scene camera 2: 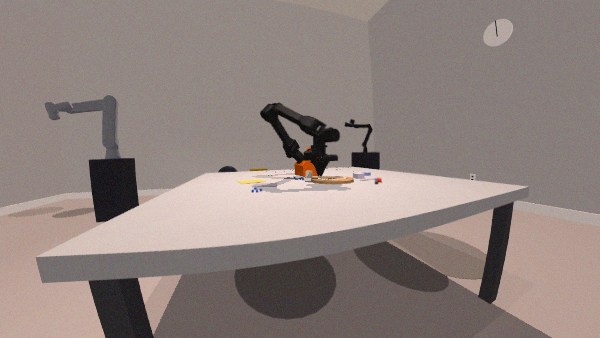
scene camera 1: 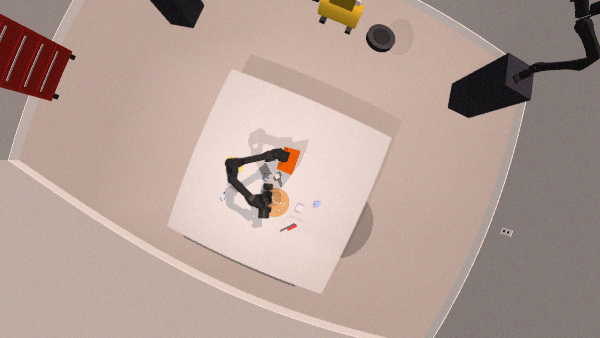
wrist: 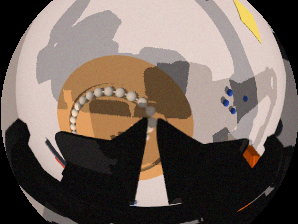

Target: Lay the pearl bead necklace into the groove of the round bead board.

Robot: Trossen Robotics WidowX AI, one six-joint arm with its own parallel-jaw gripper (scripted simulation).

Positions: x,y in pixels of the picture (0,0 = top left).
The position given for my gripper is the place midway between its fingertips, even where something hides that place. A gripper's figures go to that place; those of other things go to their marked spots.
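Labels:
From the lens: my gripper (wrist: pixel 151 122) is 0.10 m from the lens, and a round bead board (wrist: pixel 105 117) is 0.12 m from the lens.

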